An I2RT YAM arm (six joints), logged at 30 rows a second.
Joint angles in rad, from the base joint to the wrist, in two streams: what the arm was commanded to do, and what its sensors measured. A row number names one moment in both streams.
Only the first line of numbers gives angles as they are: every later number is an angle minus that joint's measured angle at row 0.
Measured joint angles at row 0:
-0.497 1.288 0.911 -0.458 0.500 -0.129
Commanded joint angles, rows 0 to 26:
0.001 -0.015 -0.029 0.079 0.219 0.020
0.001 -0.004 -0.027 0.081 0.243 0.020
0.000 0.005 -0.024 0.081 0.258 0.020
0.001 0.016 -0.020 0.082 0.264 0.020
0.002 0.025 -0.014 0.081 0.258 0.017
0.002 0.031 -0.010 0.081 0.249 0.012
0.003 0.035 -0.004 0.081 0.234 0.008
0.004 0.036 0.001 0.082 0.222 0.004
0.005 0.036 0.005 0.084 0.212 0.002
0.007 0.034 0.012 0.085 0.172 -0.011
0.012 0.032 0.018 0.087 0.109 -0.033
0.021 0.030 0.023 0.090 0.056 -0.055
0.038 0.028 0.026 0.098 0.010 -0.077
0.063 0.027 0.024 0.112 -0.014 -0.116
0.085 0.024 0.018 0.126 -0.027 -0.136
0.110 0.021 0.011 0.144 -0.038 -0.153
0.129 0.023 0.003 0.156 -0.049 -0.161
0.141 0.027 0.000 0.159 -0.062 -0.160
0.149 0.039 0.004 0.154 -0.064 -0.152
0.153 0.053 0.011 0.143 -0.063 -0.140
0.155 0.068 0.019 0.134 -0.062 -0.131
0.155 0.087 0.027 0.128 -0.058 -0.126
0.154 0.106 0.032 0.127 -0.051 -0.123
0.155 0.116 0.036 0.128 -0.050 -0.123
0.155 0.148 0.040 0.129 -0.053 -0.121
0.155 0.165 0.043 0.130 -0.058 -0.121
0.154 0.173 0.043 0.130 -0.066 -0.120
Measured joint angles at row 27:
0.155 0.143 -0.007 0.112 -0.045 -0.122
